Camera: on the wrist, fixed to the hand. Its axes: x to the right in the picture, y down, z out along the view.
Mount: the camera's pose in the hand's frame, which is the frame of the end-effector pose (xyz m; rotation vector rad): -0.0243 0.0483 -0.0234 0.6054 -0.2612 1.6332
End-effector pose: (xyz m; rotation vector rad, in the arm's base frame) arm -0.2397 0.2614 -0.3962 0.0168 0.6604 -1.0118
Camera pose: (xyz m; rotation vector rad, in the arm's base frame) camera -0.2220 0.3140 -0.4161 0.8094 -0.0584 0.4193
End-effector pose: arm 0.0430 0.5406 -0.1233 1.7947 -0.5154 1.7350
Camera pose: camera -0.0077 0.5163 -0.1409 -1.0790 1.1356 -1.4577
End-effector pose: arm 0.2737 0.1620 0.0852 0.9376 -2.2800 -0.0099
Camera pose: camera 0.2699 0.2186 0.1013 -0.9559 -2.6415 1.3194
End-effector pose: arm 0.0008 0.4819 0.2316 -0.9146 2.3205 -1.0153
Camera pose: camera -0.0160 0.5351 0.2126 0.9477 1.5113 -0.6051
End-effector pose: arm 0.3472 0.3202 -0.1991 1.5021 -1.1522 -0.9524
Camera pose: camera 0.3537 0.3458 -0.1464 0.3569 -2.3148 0.3977
